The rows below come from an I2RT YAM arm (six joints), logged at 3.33 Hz.
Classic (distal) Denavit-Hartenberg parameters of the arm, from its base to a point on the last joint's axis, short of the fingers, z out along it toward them. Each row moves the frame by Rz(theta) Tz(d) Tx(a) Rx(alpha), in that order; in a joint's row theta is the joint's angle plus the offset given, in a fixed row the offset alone. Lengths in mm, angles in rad.
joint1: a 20  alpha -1.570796  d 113.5  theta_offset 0
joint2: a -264  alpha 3.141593  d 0  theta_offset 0
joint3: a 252.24  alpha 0  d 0  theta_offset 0.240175
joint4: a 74  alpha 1.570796  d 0  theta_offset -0.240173
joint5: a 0  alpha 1.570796  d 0  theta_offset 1.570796
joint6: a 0  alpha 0  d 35.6  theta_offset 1.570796
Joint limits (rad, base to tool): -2.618..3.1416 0..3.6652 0..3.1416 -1.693..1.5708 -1.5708..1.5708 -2.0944..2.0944
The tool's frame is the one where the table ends.
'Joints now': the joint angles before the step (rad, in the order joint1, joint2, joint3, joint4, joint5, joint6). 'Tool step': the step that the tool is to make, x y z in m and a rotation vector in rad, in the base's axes. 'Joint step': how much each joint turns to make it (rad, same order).
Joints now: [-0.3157, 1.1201, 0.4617, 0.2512, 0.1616, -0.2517]
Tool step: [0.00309, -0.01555, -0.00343, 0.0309, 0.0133, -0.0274]
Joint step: [-0.0628, 0.0516, 0.0230, 0.0045, -0.0423, 0.0081]
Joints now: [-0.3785, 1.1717, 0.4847, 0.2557, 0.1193, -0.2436]
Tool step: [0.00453, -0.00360, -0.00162, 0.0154, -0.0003, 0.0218]
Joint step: [-0.0119, 0.0317, 0.0133, 0.0130, -0.0366, -0.0011]
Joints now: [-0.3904, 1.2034, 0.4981, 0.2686, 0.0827, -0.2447]
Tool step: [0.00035, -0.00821, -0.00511, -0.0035, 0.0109, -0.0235]
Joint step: [-0.0298, 0.0313, -0.0008, 0.0242, -0.0025, -0.0095]
